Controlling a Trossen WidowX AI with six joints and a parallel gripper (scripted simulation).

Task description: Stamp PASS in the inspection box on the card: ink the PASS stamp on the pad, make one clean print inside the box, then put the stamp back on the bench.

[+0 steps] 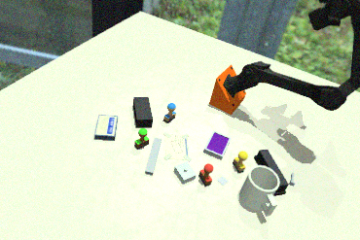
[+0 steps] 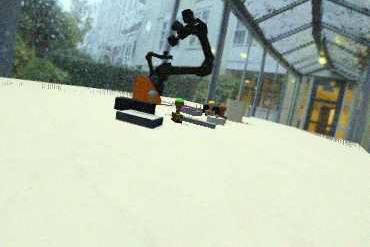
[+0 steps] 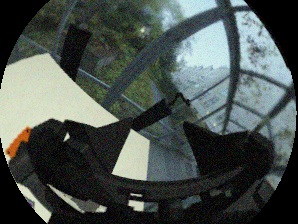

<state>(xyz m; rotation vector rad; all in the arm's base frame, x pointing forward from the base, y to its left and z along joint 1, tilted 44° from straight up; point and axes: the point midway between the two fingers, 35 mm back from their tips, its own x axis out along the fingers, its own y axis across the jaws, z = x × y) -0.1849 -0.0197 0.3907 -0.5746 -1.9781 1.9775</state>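
Right now my gripper tip is 51 cm short of the green-knobbed stamp, 43 cm to the left of it and 37 cm above it. From my gripper tip the other things lie so: purple ink pad: 40 cm ahead, 22 cm to the right, 39 cm below; yellow-knobbed stamp: 45 cm ahead, 14 cm to the right, 37 cm below; clear cup: 54 cm ahead, 7 cm to the right, 36 cm below.
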